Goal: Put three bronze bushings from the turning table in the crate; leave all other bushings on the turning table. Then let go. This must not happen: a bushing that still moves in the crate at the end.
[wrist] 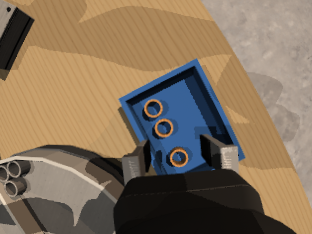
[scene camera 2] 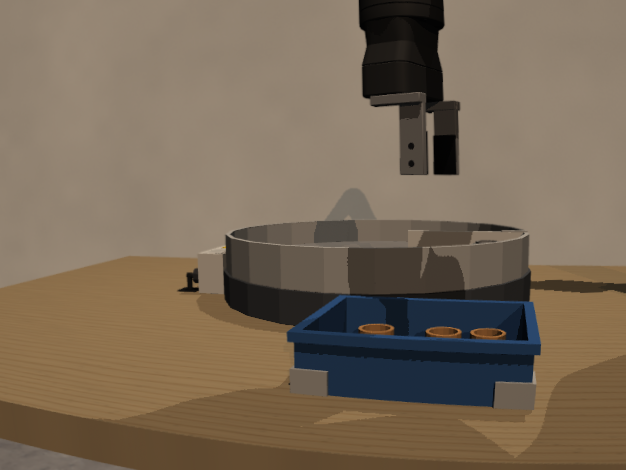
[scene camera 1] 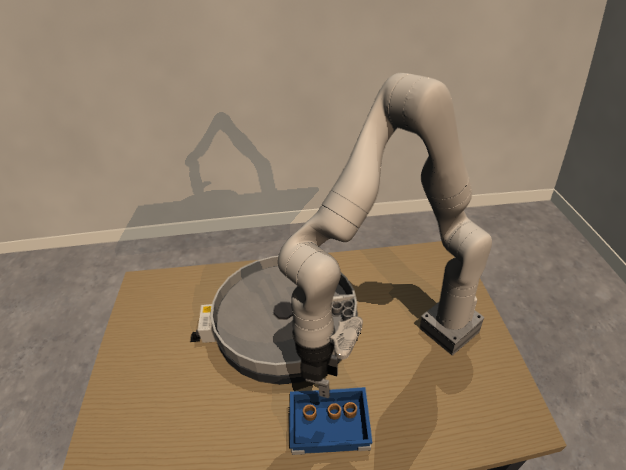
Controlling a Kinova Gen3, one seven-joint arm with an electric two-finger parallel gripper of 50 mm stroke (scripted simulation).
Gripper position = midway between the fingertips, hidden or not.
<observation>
In view: my gripper (scene camera 2: pixel 431 174) and a blue crate (wrist: pixel 189 102).
My gripper also shows in the wrist view (wrist: pixel 175 147) and in scene camera 1 (scene camera 1: pixel 328 384).
</observation>
